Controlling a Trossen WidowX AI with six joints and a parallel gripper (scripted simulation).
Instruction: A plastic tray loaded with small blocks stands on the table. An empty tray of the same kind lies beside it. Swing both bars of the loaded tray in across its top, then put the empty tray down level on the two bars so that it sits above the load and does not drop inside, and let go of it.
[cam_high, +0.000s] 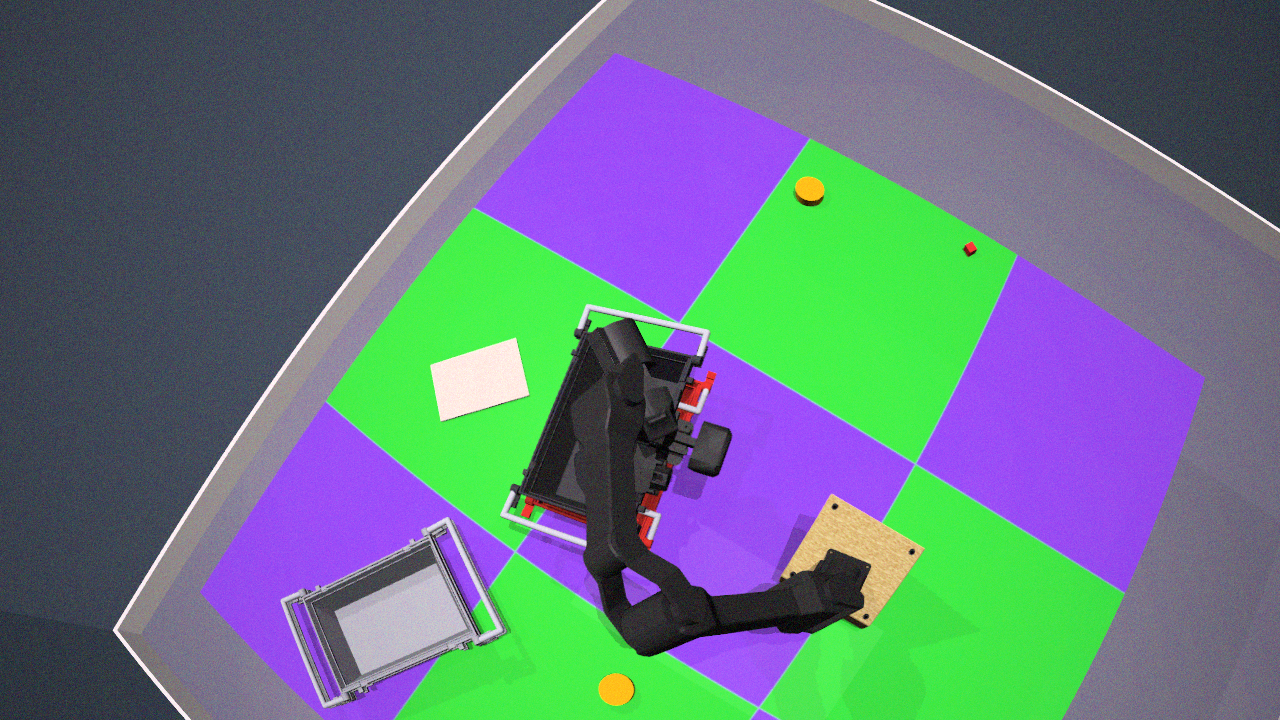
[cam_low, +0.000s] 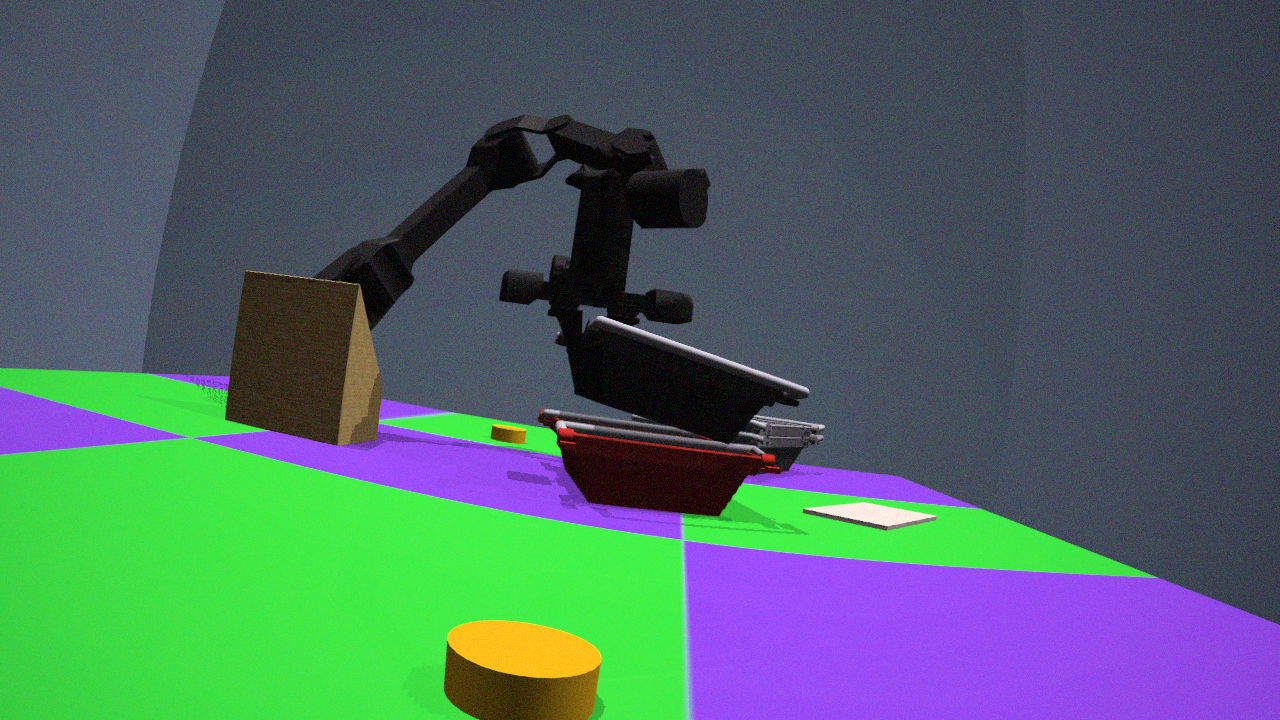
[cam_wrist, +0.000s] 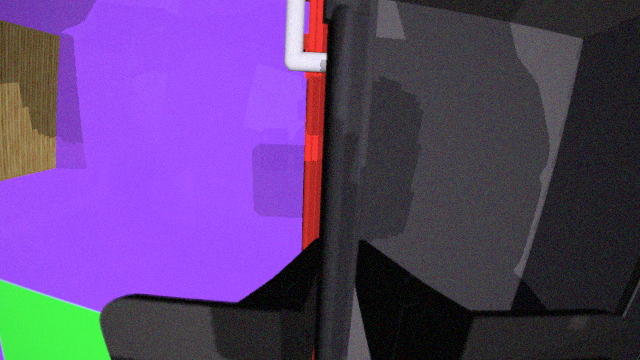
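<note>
Now: gripper tip 70 mm short of the black tray, 10 mm to the right of it and 20 mm below it. The rest, counted from my gripper tip: white card (330 mm ahead, 100 mm below); then small red cube (310 mm behind, 550 mm to the right, 90 mm below).
</note>
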